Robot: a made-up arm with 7 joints.
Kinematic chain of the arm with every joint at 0, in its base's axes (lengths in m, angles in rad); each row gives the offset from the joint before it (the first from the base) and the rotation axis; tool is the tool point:
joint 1: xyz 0 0.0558 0 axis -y
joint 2: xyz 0 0.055 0 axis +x
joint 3: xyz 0 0 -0.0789 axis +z
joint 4: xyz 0 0 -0.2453 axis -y
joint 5: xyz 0 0 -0.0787 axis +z
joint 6: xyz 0 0 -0.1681 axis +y
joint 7: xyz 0 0 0 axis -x
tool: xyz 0 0 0
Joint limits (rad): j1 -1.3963..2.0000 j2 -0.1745..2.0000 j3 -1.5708..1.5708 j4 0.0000..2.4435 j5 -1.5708..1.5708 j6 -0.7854..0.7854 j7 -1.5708..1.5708
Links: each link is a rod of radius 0.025 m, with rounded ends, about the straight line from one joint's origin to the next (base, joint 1, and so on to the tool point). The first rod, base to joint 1, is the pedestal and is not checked.
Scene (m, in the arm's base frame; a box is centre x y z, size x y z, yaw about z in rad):
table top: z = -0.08
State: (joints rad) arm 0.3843 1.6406 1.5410 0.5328 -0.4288 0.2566 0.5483
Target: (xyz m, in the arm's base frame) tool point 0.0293 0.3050 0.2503
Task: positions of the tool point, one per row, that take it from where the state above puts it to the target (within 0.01 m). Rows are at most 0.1 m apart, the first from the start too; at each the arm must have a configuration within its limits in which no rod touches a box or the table.
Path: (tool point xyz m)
1: -0.0585 0.5863 0.2127
2: -0.0450 0.5212 0.2570
3: -0.0217 0.4482 0.2793
4: 0.0053 0.3739 0.2769
5: 0.0293 0.3050 0.2503

